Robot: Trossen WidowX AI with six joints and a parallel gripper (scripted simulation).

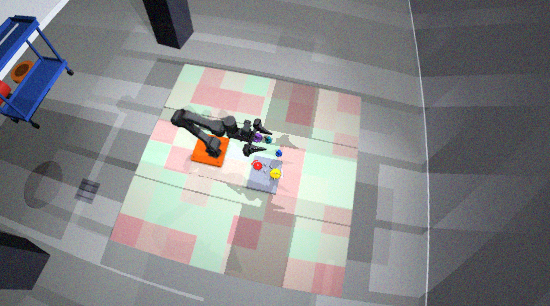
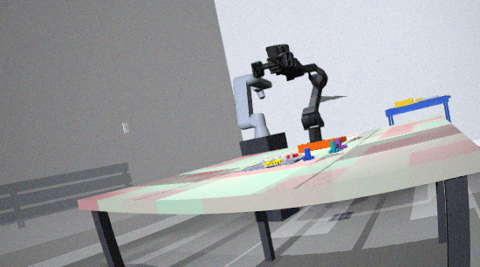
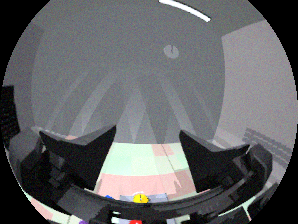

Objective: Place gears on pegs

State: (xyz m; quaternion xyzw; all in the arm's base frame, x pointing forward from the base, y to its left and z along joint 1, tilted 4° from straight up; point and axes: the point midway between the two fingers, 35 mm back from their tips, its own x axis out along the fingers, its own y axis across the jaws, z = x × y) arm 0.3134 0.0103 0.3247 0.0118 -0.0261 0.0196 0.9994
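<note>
The blue gear lies 36 cm below my gripper tip, 13 cm to the left of it and 2 cm ahead of it. Also, from my gripper tip: yellow gear: 36 cm below, 5 cm ahead; then red gear: 36 cm below, 6 cm behind, 1 cm to the left; then white arrow: 37 cm below, 9 cm ahead, 1 cm to the left.
</note>
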